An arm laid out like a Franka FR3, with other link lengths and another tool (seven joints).
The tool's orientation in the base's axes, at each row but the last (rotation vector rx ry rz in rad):
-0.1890, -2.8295, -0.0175
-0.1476, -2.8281, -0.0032
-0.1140, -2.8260, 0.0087
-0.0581, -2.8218, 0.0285
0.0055, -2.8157, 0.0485
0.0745, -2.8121, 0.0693
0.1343, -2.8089, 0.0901
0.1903, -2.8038, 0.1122
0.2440, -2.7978, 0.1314
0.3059, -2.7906, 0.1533
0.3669, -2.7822, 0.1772
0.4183, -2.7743, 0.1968
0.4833, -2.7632, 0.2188
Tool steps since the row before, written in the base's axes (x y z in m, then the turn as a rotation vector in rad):
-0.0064, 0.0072, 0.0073, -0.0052, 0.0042, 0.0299
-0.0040, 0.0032, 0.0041, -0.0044, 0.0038, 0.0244
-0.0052, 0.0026, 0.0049, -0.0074, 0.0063, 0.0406
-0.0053, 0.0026, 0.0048, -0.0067, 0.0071, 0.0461
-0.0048, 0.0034, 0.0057, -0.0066, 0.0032, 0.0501
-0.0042, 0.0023, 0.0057, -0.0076, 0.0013, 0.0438
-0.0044, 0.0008, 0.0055, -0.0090, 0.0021, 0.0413
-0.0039, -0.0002, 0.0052, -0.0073, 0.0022, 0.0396
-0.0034, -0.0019, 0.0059, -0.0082, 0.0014, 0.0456
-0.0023, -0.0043, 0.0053, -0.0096, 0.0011, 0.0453
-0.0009, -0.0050, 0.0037, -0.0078, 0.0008, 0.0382
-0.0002, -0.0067, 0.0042, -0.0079, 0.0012, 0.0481
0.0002, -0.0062, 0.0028, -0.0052, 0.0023, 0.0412
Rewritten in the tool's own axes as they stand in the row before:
0.0092, 0.0062, -0.0048, 0.0145, 0.0032, -0.0268
0.0054, 0.0027, -0.0026, 0.0120, 0.0030, -0.0218
0.0066, 0.0021, -0.0030, 0.0200, 0.0050, -0.0363
0.0066, 0.0023, -0.0029, 0.0211, 0.0056, -0.0418
0.0064, 0.0033, -0.0040, 0.0223, 0.0016, -0.0454
0.0057, 0.0023, -0.0042, 0.0213, 0.0000, -0.0391
0.0059, 0.0010, -0.0039, 0.0217, 0.0011, -0.0363
0.0054, 0.0001, -0.0036, 0.0195, 0.0010, -0.0353
0.0054, -0.0016, -0.0043, 0.0225, 0.0000, -0.0405
0.0047, -0.0040, -0.0037, 0.0237, 0.0001, -0.0398
0.0032, -0.0048, -0.0024, 0.0198, -0.0001, -0.0336
0.0034, -0.0066, -0.0027, 0.0231, -0.0006, -0.0429
0.0027, -0.0061, -0.0014, 0.0180, 0.0001, -0.0375

